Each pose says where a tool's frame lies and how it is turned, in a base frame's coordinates. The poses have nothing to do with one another.
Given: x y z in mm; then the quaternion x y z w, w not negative.
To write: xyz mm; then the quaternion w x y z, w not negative. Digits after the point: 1 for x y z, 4 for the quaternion.
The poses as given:
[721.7 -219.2 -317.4 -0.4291 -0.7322 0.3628 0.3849]
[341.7 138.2 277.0 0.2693 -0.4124 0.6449 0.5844]
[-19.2 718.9 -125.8 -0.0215 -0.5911 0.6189 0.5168]
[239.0 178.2 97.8 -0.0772 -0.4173 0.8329 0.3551]
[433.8 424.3 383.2 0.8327 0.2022 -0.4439 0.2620]
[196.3 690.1 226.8 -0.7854 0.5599 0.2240 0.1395]
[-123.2 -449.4 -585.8 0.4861 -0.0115 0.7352 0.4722]
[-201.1 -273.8 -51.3 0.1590 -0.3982 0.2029 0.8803]
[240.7 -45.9 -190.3 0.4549 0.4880 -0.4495 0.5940]
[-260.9 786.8 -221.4 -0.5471 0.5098 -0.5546 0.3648]
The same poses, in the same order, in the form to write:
[721.7 -219.2 -317.4 0.3849 -0.4291 -0.7322 0.3628]
[341.7 138.2 277.0 0.5844 0.2693 -0.4124 0.6449]
[-19.2 718.9 -125.8 0.5168 -0.0215 -0.5911 0.6189]
[239.0 178.2 97.8 0.3551 -0.0772 -0.4173 0.8329]
[433.8 424.3 383.2 0.2620 0.8327 0.2022 -0.4439]
[196.3 690.1 226.8 0.1395 -0.7854 0.5599 0.2240]
[-123.2 -449.4 -585.8 0.4722 0.4861 -0.0115 0.7352]
[-201.1 -273.8 -51.3 0.8803 0.1590 -0.3982 0.2029]
[240.7 -45.9 -190.3 0.5940 0.4549 0.4880 -0.4495]
[-260.9 786.8 -221.4 0.3648 -0.5471 0.5098 -0.5546]

